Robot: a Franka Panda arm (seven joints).
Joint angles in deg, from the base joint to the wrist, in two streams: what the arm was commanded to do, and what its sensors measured. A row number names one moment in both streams.
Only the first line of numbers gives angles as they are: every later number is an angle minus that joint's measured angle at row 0.
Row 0, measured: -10.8, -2.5, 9.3, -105.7, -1.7, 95.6, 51.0
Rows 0 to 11, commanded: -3.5, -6.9, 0.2, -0.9, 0.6, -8.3, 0.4; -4.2, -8.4, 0.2, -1.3, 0.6, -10.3, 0.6; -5.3, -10.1, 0.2, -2.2, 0.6, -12.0, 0.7; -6.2, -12.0, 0.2, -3.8, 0.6, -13.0, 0.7; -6.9, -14.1, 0.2, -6.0, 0.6, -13.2, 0.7; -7.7, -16.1, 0.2, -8.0, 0.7, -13.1, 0.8; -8.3, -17.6, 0.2, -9.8, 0.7, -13.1, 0.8; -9.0, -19.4, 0.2, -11.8, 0.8, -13.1, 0.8; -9.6, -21.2, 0.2, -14.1, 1.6, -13.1, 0.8; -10.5, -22.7, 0.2, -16.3, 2.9, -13.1, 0.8; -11.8, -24.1, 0.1, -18.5, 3.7, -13.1, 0.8; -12.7, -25.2, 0.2, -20.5, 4.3, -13.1, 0.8
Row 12, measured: -9.4, -19.5, -0.3, -12.9, 1.7, -13.4, 0.1
